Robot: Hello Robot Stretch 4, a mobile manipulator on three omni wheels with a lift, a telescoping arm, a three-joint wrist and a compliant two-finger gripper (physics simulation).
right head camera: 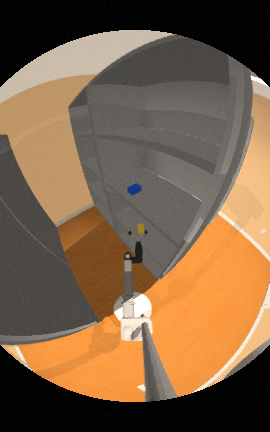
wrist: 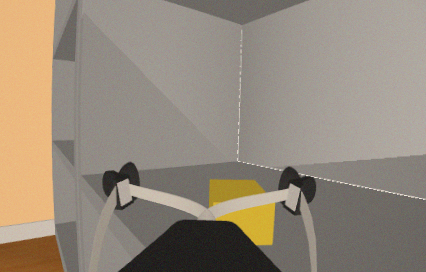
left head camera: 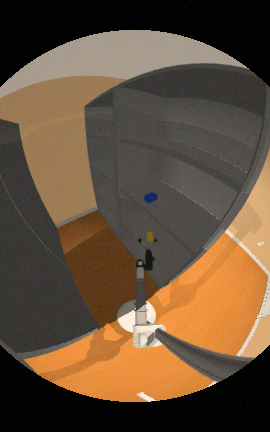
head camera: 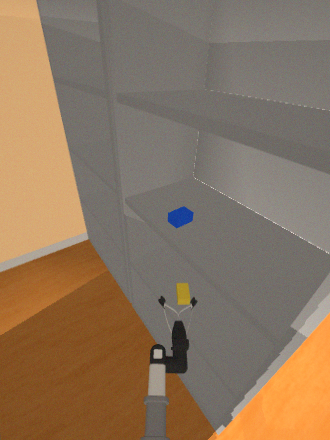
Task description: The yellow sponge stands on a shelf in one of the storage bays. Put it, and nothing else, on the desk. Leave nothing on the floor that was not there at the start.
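Frame: origin at the robot's base, x left, y back, z up, level; metres.
Where they show: gripper, fingertip midpoint: (right head camera: 137,230) (wrist: 209,180) (left head camera: 146,237) (head camera: 177,297).
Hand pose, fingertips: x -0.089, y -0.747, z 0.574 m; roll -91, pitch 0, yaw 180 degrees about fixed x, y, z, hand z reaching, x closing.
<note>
Things, the pixels of their centre, and the offset from my fingertips. "pt": a spot on its surface instead. Level surfaces: height alone.
- yellow sponge, body centre: (wrist: 236,207) (head camera: 182,293) (right head camera: 140,228) (left head camera: 149,236) dx -0.033, dy -0.053, dz -0.045 m
- grey shelf, surface height: dz -0.067 m
- blue block, body centre: (head camera: 180,216) (right head camera: 134,188) (left head camera: 150,196) dx +0.013, dy -0.110, dz +0.413 m
- dark grey unit, surface spot: (left head camera: 30,250) pt dx +0.897, dy +0.416, dz +0.329 m
- wooden floor, surface height: dz -0.601 m
The yellow sponge (head camera: 183,293) (left head camera: 150,236) (right head camera: 141,228) (wrist: 243,225) stands on a grey shelf (wrist: 360,225), in the compartment below the blue block's shelf. My gripper (head camera: 178,302) (left head camera: 147,241) (right head camera: 138,232) (wrist: 209,180) is open, its two fingertips wide apart. In the wrist view the sponge shows between the two fingers, nearer the right one, partly hidden by the finger strips and the black gripper body. The frames do not clearly show how deep the sponge is between the fingertips. The desk cannot be made out in these views.
A blue block (head camera: 180,217) (left head camera: 150,197) (right head camera: 134,189) lies on the shelf above. An upright divider (head camera: 111,150) stands left of the gripper. Another dark grey unit (left head camera: 30,250) (right head camera: 30,250) stands at the left, across a strip of wooden floor (head camera: 75,360).
</note>
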